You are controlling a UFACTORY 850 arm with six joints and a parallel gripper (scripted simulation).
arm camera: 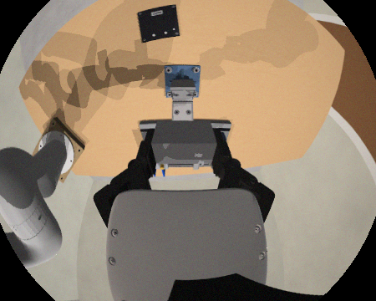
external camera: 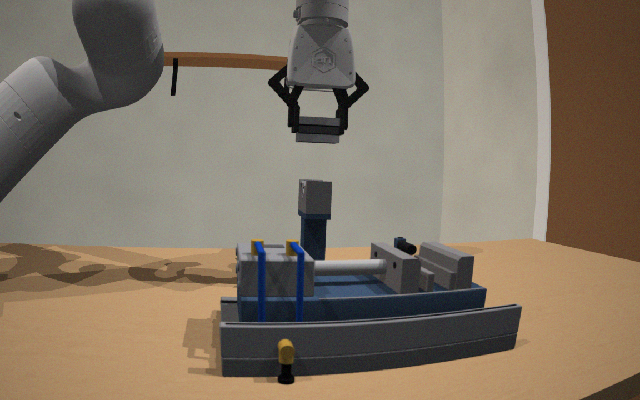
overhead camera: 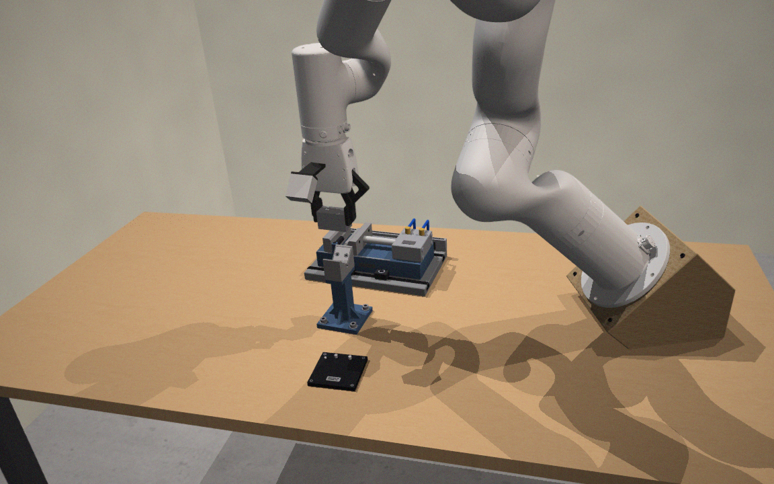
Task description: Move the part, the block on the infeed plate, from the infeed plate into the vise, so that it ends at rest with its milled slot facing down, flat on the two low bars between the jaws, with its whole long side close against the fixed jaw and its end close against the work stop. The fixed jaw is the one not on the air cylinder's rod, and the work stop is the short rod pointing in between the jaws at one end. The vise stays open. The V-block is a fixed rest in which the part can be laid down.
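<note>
My hand is 10 mm to the left of the part and 10 mm above it. Round my hand: moving jaw 200 mm to the right, 170 mm below, 80 mm ahead; cylinder rod 210 mm to the right, 170 mm below, 30 mm ahead; work stop 160 mm below, 150 mm to the right, 110 mm ahead.
</note>
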